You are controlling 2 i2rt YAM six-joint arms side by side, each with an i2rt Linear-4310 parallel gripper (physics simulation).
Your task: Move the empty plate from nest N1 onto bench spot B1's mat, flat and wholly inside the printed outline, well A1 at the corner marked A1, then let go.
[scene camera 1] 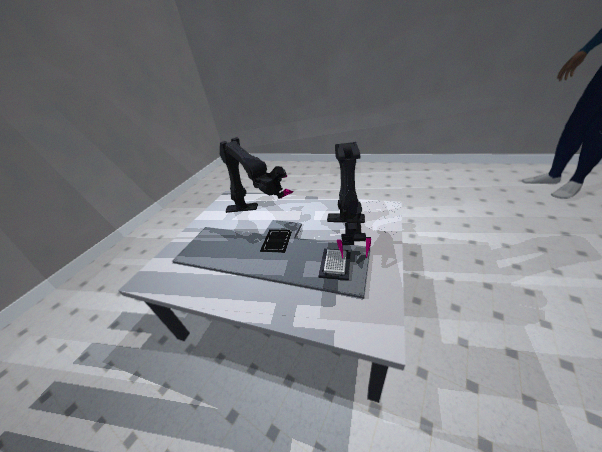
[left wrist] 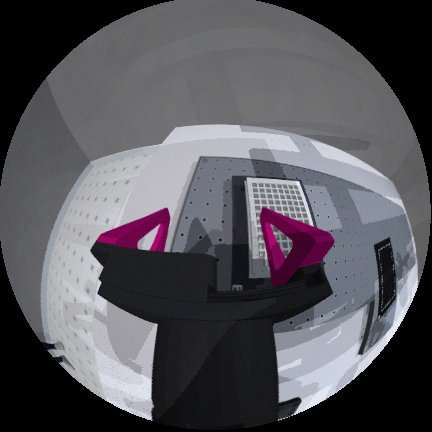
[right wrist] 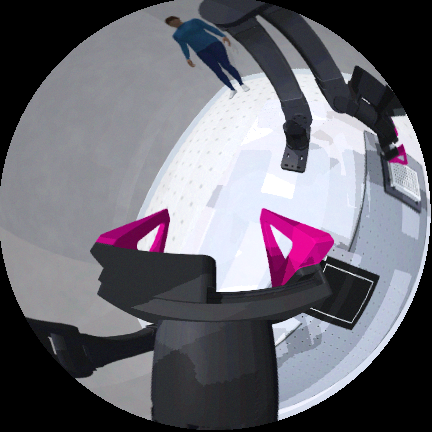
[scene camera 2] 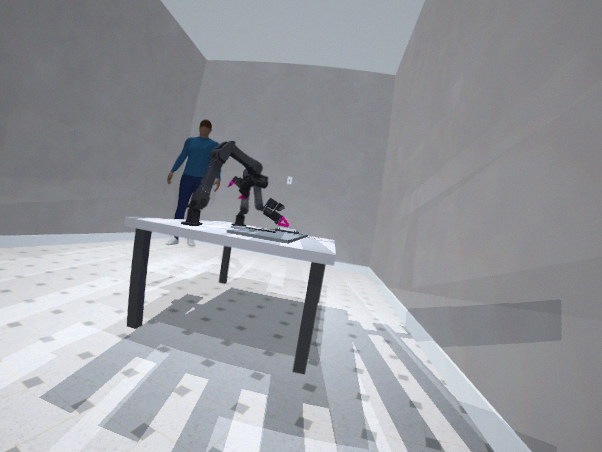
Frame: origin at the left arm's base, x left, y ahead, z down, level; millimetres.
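Where they show: left gripper, fingertip midpoint: (scene camera 1: 354,258) (left wrist: 214,212) (scene camera 2: 288,225); right gripper, fingertip midpoint: (scene camera 1: 289,184) (right wrist: 214,213) (scene camera 2: 233,192); left arm's base at its link origin: (scene camera 1: 345,218) (right wrist: 297,144) (scene camera 2: 239,225); right arm's base at its link origin: (scene camera 1: 242,208) (scene camera 2: 192,224).
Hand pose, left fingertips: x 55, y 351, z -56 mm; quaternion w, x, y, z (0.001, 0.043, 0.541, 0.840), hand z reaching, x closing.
Each offset is from my left fingertips to the top centre of the thing. "spot": to the spot under its first point. Level surfaces: height alone.
The white gridded plate {dz +17, dx -80, dy +2 mm} (scene camera 1: 335,262) (left wrist: 276,192) (right wrist: 405,181) sits in the dark nest {dz +21, dx -80, dy +2 mm} (left wrist: 240,225) at the right of the board in scene camera 1. My left gripper (scene camera 1: 355,255) (scene camera 2: 283,222) (left wrist: 214,212) is open and empty above the board, offset to the picture's right of the plate in scene camera 1. In the left wrist view one finger overlaps the plate. An A1 label {spot: dz +31, dx -25, dy -72 mm} (left wrist: 237,288) shows near the nest. The black mat {dz +41 mm} (scene camera 1: 276,241) (left wrist: 386,280) (right wrist: 352,295) with a white outline bears no plate. My right gripper (scene camera 1: 287,184) (scene camera 2: 236,190) (right wrist: 214,213) is open, raised behind the mat.
The grey perforated board {dz +43 mm} (scene camera 1: 225,252) (left wrist: 212,172) lies on the white table (scene camera 1: 300,320) (scene camera 2: 175,228). The left arm's base (right wrist: 293,161) stands behind the board. A person (scene camera 1: 580,125) (scene camera 2: 200,160) (right wrist: 205,45) stands beyond the table.
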